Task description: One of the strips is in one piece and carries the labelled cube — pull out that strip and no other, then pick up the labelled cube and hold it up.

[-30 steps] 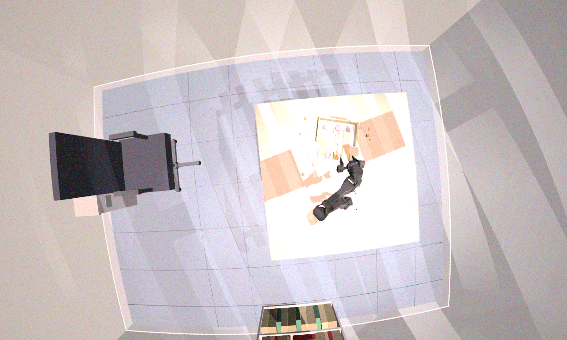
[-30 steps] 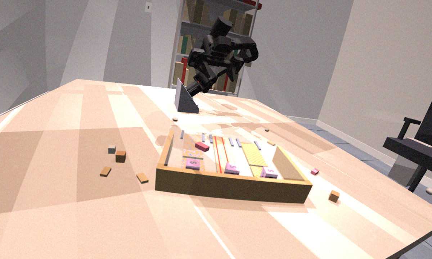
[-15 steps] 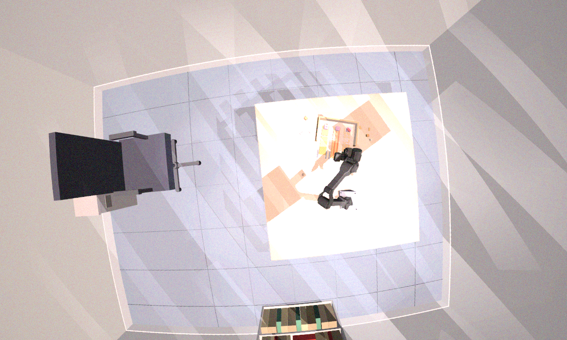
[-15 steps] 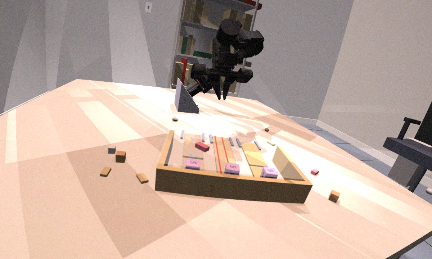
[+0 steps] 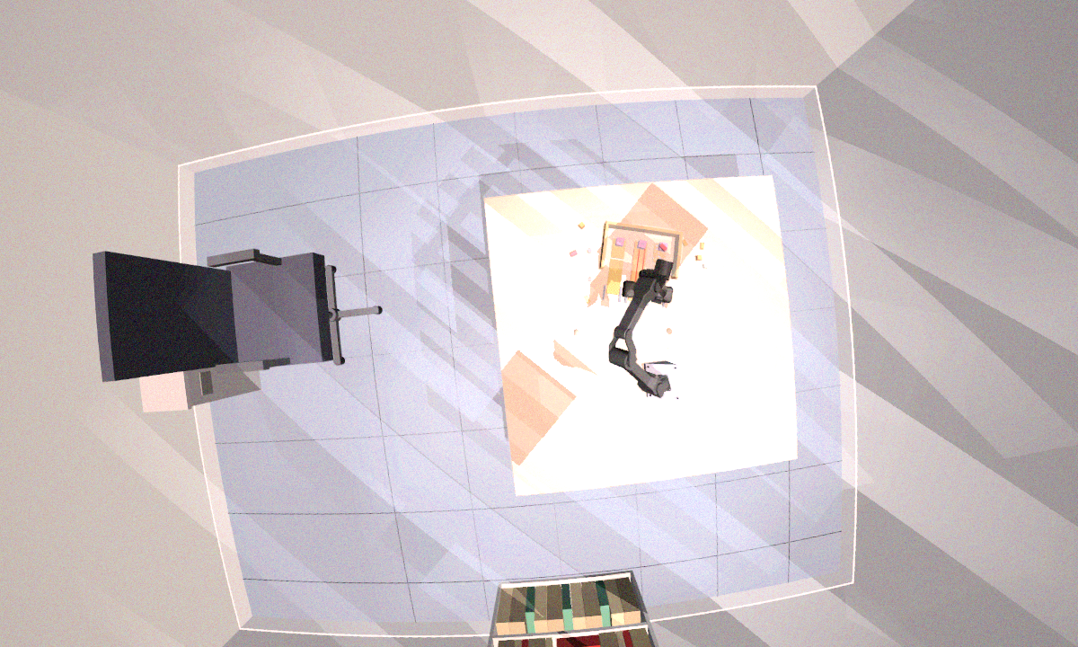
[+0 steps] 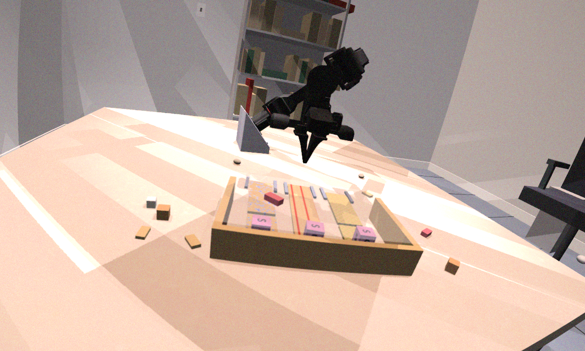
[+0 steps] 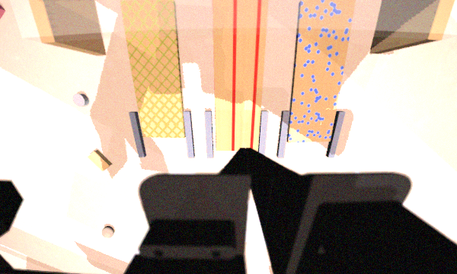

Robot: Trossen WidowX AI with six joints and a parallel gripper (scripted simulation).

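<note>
Now: gripper tip 9 cm short of the red-striped strip, 7 cm above it and 3 cm to the left of it.
</note>
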